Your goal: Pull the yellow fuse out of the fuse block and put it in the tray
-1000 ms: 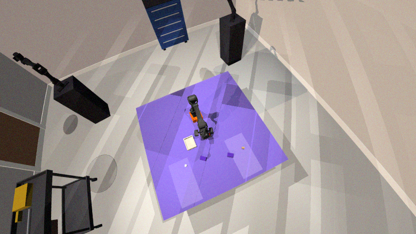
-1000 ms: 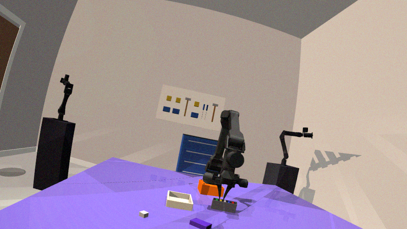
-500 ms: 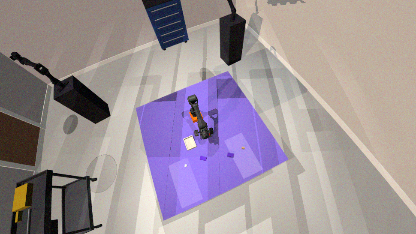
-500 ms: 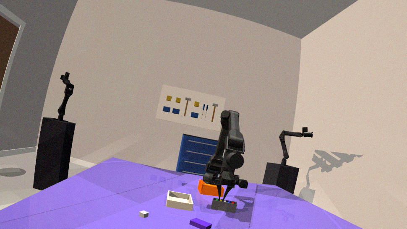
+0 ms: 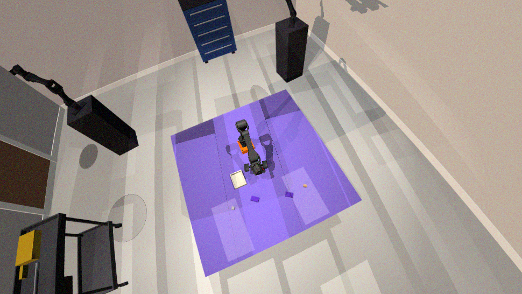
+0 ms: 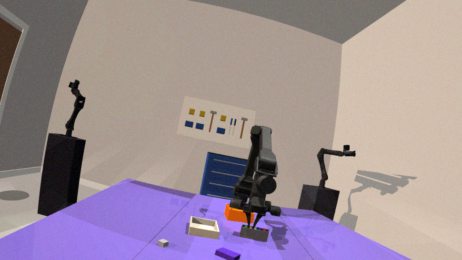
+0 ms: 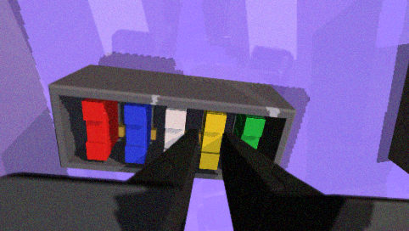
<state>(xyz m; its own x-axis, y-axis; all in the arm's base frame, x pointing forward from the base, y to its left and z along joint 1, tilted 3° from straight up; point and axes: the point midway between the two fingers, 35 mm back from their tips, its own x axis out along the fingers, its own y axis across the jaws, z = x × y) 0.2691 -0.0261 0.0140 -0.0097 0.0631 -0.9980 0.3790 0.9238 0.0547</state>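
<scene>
Right now the yellow fuse is 10 mm below my gripper tip. Also, from my gripper tip: cream tray (10 mm behind, 170 mm to the right, 30 mm below); grey cube (170 mm ahead, 320 mm to the right, 30 mm below); tan piece (320 mm ahead, 270 mm to the left, 30 mm below).
</scene>
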